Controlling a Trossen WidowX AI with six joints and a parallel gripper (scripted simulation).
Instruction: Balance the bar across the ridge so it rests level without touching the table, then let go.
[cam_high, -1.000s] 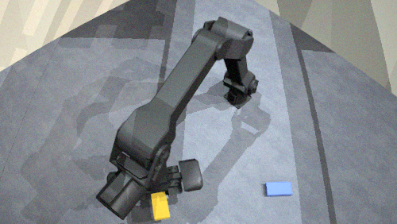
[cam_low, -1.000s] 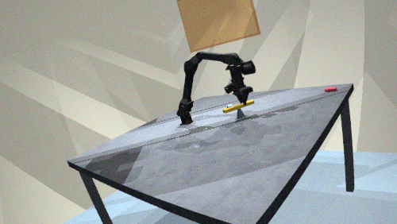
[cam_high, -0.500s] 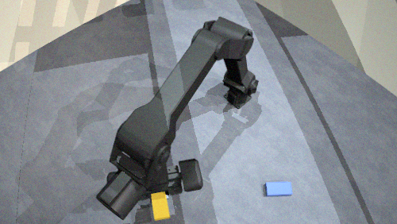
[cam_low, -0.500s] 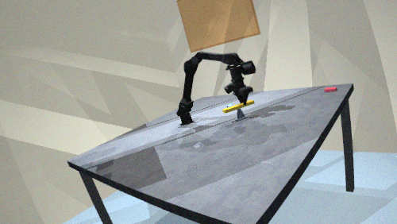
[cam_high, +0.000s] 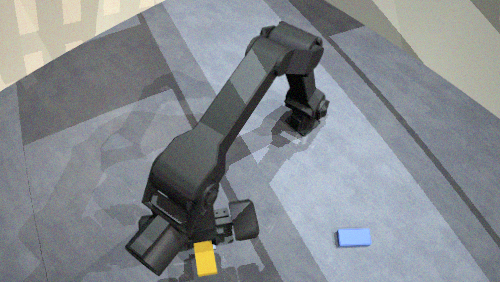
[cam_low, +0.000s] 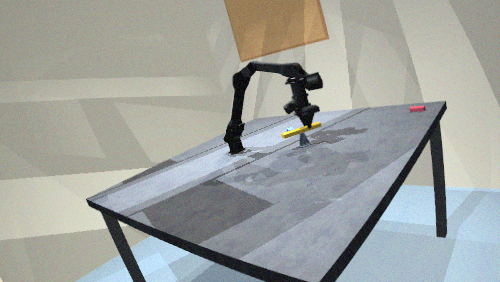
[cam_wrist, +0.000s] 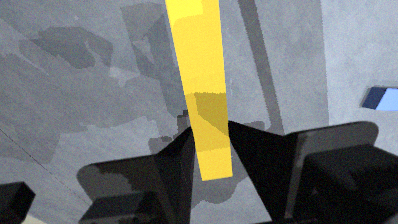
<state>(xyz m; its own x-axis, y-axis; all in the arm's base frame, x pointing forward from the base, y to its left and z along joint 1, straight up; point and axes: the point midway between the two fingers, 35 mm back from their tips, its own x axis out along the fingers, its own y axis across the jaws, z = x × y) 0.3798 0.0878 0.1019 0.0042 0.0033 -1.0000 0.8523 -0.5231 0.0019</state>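
The yellow bar is 3 cm to the right of my gripper tip and 2 cm behind it. Round my gripper tip: red block: 41 cm to the left, 36 cm ahead, 6 cm below; then grey ridge: 4 cm below, 3 cm to the right, 2 cm behind; then blue block: 24 cm behind, 18 cm to the left, 6 cm below.
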